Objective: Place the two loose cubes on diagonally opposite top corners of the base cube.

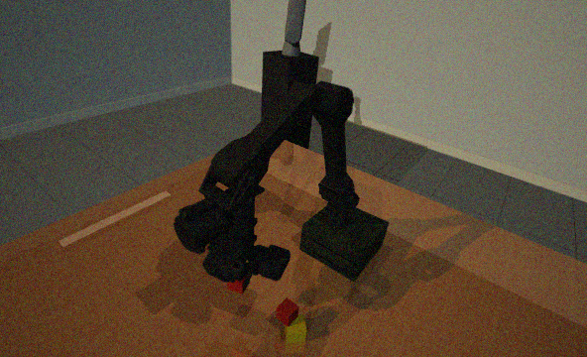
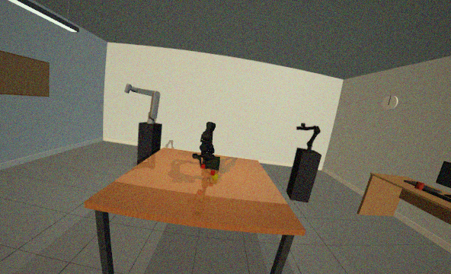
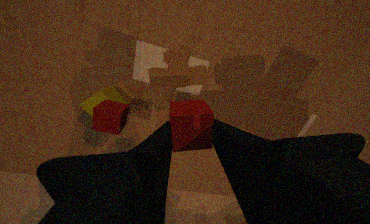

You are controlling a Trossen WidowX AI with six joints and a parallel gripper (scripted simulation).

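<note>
Right now my gripper tip is 110 mm to the right of the yellow base cube, 100 mm above it and 70 mm past it.
</note>
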